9 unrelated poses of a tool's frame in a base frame.
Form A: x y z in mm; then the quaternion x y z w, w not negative.
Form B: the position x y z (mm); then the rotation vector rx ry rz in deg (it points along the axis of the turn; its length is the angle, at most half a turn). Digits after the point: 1 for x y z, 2 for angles.
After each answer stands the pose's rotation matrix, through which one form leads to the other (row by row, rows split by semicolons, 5 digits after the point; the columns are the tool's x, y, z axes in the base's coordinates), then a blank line. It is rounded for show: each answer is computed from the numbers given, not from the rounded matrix.
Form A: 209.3 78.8 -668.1 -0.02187 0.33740 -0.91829 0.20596
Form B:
209.3 78.8 -668.1 -3.49 53.87 -146.61
-0.91420 0.36351 0.17915; -0.39302 -0.68748 -0.61066; -0.09882 -0.62868 0.77136

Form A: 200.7 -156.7 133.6 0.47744 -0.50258 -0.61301 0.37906
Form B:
200.7 -156.7 133.6 69.88 -73.56 -89.73
-0.25673 -0.01517 -0.96636; -0.94464 -0.20746 0.25422; -0.20433 0.97813 0.03893

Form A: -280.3 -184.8 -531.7 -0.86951 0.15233 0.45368 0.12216
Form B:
-280.3 -184.8 -531.7 -145.40 25.47 75.86
0.54194 -0.37575 -0.75174; -0.15406 -0.92375 0.35066; -0.82618 -0.07422 -0.55850

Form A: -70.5 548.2 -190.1 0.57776 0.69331 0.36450 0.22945
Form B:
-70.5 548.2 -190.1 91.10 109.32 57.47
-0.22709 0.63387 0.73935; 0.96841 0.06666 0.24029; 0.10303 0.77056 -0.62898

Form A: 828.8 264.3 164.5 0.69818 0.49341 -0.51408 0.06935
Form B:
828.8 264.3 164.5 120.41 85.09 -88.66
-0.01547 0.76028 -0.64941; 0.61768 -0.50347 -0.60414; -0.78628 -0.41047 -0.46182

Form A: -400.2 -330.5 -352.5 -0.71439 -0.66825 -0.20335 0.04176
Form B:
-400.2 -330.5 -352.5 -125.28 -117.19 -35.66
0.02419 0.97176 0.23473; 0.93779 -0.10340 0.33144; 0.34635 0.21211 -0.91381

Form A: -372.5 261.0 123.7 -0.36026 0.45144 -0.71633 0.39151
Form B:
-372.5 261.0 123.7 -52.42 65.69 -104.24
-0.43386 0.23563 0.86962; -0.88618 -0.28584 -0.36467; 0.16264 -0.92886 0.33283

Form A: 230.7 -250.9 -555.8 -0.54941 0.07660 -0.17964 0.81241
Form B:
230.7 -250.9 -555.8 -67.22 9.37 -21.98
0.92372 0.20771 0.32185; -0.37605 0.33176 0.86517; 0.07293 -0.92021 0.38456

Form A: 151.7 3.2 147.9 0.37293 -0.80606 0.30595 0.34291
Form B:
151.7 3.2 147.9 55.54 -120.04 45.56
-0.48667 -0.81103 -0.32462; -0.39138 0.53464 -0.74899; 0.78101 -0.23746 -0.57762

